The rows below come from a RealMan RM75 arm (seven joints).
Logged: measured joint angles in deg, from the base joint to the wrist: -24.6 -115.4 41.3 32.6 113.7 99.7 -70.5; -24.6 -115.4 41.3 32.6 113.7 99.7 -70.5; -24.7 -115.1 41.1 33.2 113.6 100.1 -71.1; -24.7 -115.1 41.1 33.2 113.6 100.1 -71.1; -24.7 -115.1 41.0 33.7 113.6 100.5 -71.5; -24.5 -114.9 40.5 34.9 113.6 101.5 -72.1; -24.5 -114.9 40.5 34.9 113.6 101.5 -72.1; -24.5 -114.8 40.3 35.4 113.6 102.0 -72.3; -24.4 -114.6 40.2 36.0 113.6 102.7 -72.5; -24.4 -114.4 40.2 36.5 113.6 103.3 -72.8; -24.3 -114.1 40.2 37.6 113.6 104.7 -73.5; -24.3 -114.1 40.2 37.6 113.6 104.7 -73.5; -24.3 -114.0 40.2 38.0 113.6 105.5 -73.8; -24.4 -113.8 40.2 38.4 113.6 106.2 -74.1
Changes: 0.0 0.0 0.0 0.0 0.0 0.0 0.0; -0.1 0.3 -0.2 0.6 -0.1 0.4 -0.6; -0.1 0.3 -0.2 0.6 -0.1 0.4 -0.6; -0.1 0.3 -0.3 1.1 -0.1 0.8 -1.0; 0.1 0.5 -0.8 2.3 -0.1 1.8 -1.6; 0.1 0.5 -0.8 2.3 -0.1 1.8 -1.6; 0.1 0.6 -1.0 2.8 -0.1 2.3 -1.8; 0.2 0.8 -1.1 3.4 -0.1 3.0 -2.0; 0.2 1.0 -1.1 3.9 -0.1 3.6 -2.3; 0.3 1.3 -1.1 5.0 -0.1 5.0 -3.0; 0.3 1.3 -1.1 5.0 -0.1 5.0 -3.0; 0.3 1.4 -1.1 5.4 -0.1 5.8 -3.3; 0.2 1.6 -1.1 5.8 -0.1 6.5 -3.6
